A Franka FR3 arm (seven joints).
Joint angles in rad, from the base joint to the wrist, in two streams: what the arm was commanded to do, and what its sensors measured. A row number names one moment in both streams.
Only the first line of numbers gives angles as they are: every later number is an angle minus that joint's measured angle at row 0.
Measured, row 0:
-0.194 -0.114 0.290 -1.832 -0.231 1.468 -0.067
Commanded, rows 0 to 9:
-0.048 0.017 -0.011 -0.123 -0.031 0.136 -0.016
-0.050 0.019 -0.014 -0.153 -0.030 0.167 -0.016
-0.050 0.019 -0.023 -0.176 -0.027 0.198 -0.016
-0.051 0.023 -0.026 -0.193 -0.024 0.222 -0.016
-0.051 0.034 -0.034 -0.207 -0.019 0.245 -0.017
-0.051 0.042 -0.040 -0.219 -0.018 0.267 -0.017
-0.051 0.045 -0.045 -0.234 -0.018 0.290 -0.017
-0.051 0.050 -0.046 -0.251 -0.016 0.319 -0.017
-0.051 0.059 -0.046 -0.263 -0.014 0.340 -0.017
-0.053 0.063 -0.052 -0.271 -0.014 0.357 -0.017
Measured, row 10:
-0.039 0.064 -0.051 -0.225 -0.016 0.291 -0.003
